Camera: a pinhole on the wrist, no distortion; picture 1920 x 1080 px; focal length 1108.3 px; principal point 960.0 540.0 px. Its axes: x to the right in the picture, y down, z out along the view. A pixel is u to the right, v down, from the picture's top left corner.
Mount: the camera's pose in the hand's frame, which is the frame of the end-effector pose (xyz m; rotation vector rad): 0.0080 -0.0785 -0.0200 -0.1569 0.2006 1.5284
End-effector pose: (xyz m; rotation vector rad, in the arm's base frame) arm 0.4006 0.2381 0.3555 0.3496 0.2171 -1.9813
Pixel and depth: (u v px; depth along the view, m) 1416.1 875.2 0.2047
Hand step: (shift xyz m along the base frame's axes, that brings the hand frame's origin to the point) 0.0412 -0.0333 0.1674
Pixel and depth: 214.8 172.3 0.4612
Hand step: -0.3937 -0.1748 0.4088
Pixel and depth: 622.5 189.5 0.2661
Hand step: -0.1672 -0.1197 0.2066
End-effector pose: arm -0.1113 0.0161 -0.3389 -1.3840 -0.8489 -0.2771
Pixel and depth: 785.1 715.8 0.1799
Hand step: -0.1102 0.1329 0.0300
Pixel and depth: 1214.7 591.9 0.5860
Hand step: -0.0680 0.5248 -0.1602
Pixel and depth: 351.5 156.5 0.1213
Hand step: -0.0797 0.0953 0.1167
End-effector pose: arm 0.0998 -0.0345 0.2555 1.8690 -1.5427 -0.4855
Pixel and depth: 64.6 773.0 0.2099
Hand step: -0.0144 -0.0054 -0.2982
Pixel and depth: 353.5 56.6 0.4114
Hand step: -0.0811 -0.2747 -0.4274
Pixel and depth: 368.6 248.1 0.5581
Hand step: -0.1665 -0.2827 -0.5705
